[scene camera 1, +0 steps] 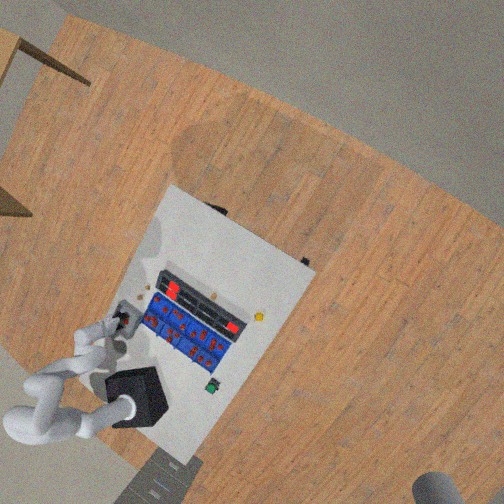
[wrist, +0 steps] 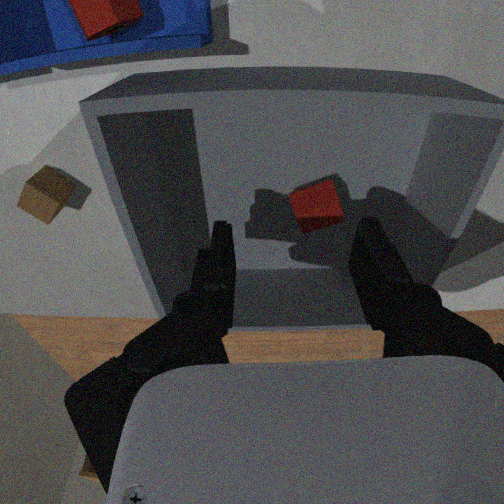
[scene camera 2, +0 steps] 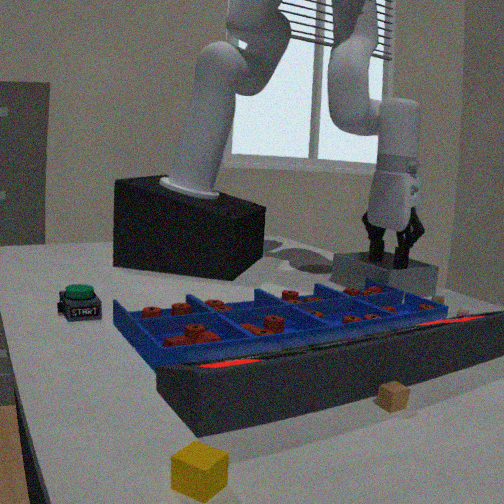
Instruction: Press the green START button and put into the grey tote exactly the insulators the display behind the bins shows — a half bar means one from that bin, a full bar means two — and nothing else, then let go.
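Note:
My gripper (wrist: 292, 235) is open and empty, its black fingers reaching into the grey tote (wrist: 295, 190). One red insulator (wrist: 316, 204) lies on the tote floor, apart from both fingertips. In scene camera 2 the gripper (scene camera 2: 392, 250) hangs over the tote (scene camera 2: 384, 272) behind the blue bins (scene camera 2: 280, 320), which hold several red insulators. The dark display (scene camera 1: 201, 304) shows a full red bar (scene camera 1: 172, 290) at one end and a half red bar (scene camera 1: 232, 327) at the other. The green START button (scene camera 2: 79, 301) sits at the far left of the bins.
The arm's black base block (scene camera 2: 187, 225) stands behind the bins. A yellow cube (scene camera 2: 199, 469) and a brown cube (scene camera 2: 393, 395) lie in front of the display. Another brown cube (wrist: 47, 192) lies left of the tote. The table edge runs close below the tote.

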